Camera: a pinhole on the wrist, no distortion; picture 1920 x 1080 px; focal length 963.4 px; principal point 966.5 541.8 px. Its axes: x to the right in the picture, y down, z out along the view. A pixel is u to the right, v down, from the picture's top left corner.
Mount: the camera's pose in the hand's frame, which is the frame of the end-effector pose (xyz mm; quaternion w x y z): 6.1 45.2 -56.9 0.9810 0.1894 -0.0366 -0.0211
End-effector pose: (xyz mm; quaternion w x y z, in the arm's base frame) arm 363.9 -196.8 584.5 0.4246 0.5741 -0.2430 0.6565
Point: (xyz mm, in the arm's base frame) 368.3 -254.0 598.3
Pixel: 959.2 763.8
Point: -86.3 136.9 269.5
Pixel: behind the camera
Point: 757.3 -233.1 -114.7
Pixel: outside the picture
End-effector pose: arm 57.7 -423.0 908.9 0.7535 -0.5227 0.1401 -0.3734
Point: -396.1 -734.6 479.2
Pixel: behind the camera
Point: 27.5 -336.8 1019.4
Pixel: 709.4 140.1
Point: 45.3 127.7 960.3
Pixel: 174.7 879.1
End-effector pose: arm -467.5 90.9 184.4 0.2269 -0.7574 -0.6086 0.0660
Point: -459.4 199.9 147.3
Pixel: 1831.4 620.0
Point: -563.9 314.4 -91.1
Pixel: 1381.8 814.4
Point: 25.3 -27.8 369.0
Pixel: behind the camera
